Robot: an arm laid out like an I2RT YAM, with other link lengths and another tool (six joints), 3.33 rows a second.
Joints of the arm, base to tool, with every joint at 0 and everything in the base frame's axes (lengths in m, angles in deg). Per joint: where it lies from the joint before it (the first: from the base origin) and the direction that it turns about. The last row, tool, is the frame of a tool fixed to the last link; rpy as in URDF.
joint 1: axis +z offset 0 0 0.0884
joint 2: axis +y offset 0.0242 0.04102 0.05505
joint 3: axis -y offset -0.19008 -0.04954 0
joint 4: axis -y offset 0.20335 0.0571 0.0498
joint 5: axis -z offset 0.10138 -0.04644 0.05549
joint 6: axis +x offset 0.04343 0 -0.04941
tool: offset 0.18 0.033 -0.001 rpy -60.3 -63.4 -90
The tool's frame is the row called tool.
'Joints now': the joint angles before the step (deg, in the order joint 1, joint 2, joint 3, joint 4, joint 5, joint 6). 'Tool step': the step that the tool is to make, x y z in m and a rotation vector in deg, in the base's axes. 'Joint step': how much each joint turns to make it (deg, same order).
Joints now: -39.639 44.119 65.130 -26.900 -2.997 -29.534
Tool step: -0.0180 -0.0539 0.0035 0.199 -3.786 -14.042
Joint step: -0.007 2.016 -3.525 8.092 13.787 3.689
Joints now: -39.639 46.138 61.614 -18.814 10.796 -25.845
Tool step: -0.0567 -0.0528 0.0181 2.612 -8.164 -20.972
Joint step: 0.004 2.652 2.190 1.948 20.664 8.701
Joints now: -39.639 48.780 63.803 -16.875 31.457 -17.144
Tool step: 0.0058 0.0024 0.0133 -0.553 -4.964 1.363
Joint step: 0.010 -0.266 -0.772 3.059 -1.381 3.173
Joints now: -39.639 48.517 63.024 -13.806 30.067 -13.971
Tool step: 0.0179 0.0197 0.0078 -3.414 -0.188 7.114
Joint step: 0.007 -3.411 -4.123 4.139 -7.207 -2.464
